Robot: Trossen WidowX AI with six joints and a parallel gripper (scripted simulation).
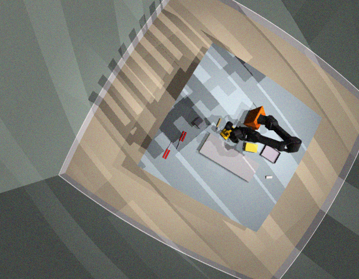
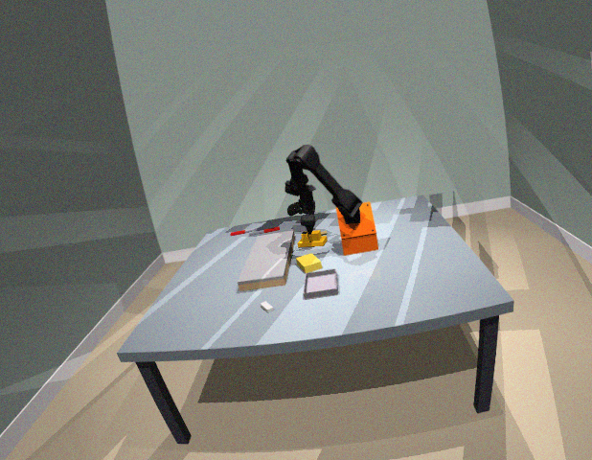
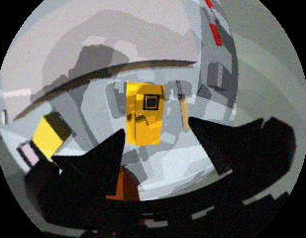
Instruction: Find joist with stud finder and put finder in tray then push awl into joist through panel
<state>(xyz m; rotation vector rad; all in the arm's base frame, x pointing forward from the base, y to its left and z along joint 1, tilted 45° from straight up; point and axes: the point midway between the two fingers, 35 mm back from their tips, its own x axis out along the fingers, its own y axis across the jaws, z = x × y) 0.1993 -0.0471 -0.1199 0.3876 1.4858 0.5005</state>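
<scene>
Now: gripper tip 3 cm above the yellow stud finder and 1 cm short of it. Also, from my gripper tip: square window 3 cm ahead, 1 cm below; then awl 9 cm to the right, 7 cm below, 1 cm ahead; then grey block 23 cm to the right, 8 cm ahead, 6 cm below.
</scene>
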